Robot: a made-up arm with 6 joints. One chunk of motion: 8 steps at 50 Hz.
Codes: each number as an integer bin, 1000 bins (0 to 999) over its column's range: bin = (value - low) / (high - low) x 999, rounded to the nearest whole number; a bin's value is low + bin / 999 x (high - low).
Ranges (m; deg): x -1.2..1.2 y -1.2..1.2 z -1.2..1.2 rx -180..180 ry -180..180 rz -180..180
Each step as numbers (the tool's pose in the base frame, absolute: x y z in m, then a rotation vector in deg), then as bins.
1 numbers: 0.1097 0.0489 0.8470 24.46 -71.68 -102.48
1 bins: 545 520 852 567 301 215
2 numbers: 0.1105 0.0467 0.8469 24.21 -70.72 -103.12
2 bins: 545 519 852 567 303 213
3 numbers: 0.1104 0.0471 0.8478 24.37 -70.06 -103.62
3 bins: 545 519 852 567 305 212
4 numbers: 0.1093 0.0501 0.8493 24.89 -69.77 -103.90
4 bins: 545 520 853 569 306 211
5 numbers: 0.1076 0.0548 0.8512 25.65 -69.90 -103.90
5 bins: 544 522 854 571 306 211
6 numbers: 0.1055 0.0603 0.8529 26.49 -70.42 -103.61
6 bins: 543 525 855 573 304 212
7 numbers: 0.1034 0.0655 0.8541 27.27 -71.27 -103.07
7 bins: 543 527 855 575 302 213
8 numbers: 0.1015 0.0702 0.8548 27.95 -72.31 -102.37
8 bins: 542 529 855 577 299 215
